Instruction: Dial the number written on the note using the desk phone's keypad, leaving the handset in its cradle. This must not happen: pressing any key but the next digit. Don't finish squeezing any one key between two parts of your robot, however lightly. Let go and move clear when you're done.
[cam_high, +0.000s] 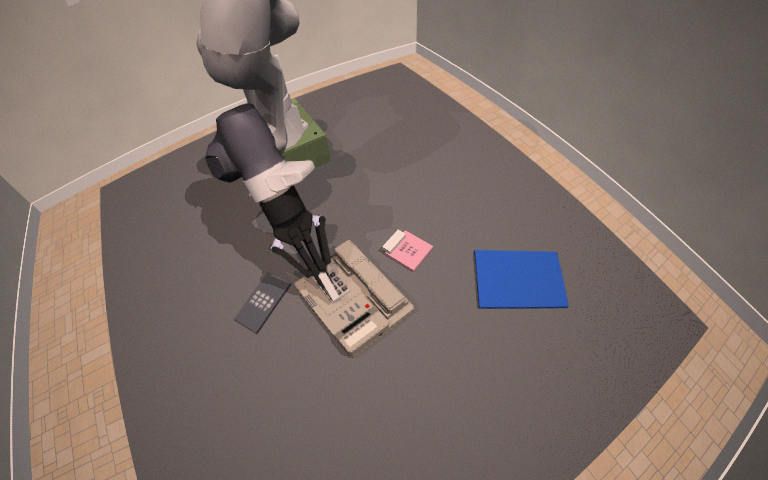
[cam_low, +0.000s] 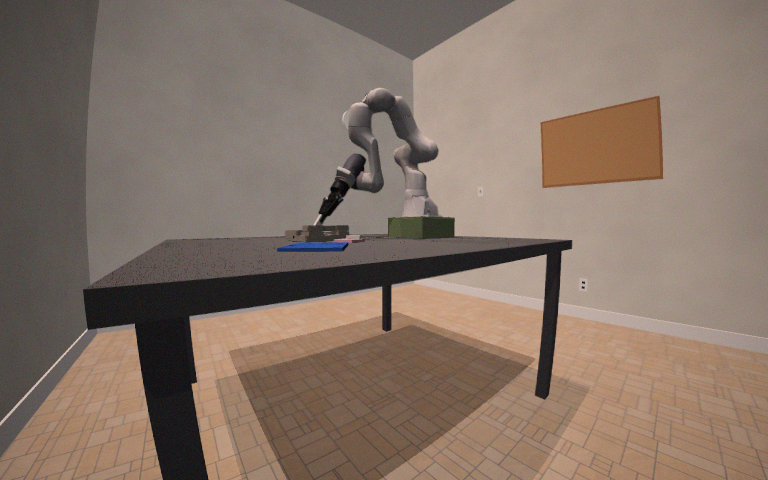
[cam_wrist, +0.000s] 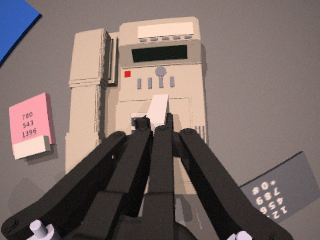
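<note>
Now: the handset 9 cm to the left of my hand, 3 cm below it and 1 cm ahead of it. Round my hand: pink note (22 cm to the left, 7 cm below, 2 cm behind); then blue mat (40 cm to the left, 18 cm ahead, 7 cm below).
</note>
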